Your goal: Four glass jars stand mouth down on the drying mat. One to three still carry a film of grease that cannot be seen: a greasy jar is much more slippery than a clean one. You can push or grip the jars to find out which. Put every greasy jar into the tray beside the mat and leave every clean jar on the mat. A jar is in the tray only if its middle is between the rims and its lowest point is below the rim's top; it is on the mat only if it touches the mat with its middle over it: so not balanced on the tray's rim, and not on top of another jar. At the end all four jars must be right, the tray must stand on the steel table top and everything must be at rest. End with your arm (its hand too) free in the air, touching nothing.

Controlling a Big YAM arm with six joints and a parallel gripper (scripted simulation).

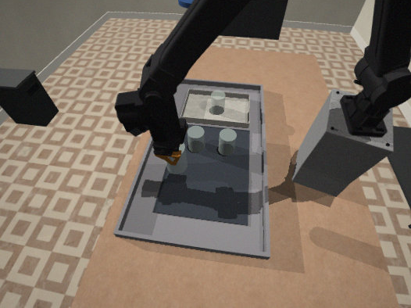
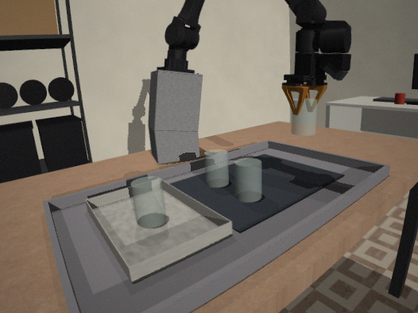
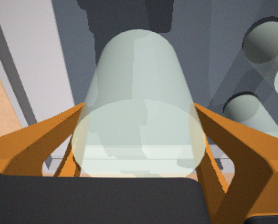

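My hand is 9 cm past the pale tray, 42 cm to the left of it and 19 cm above it. From my hand the other things lie so: dark drying mat (8 cm behind, 10 cm to the right, 19 cm below); rimmed steel table top (7 cm behind, 20 cm to the right, 20 cm below).
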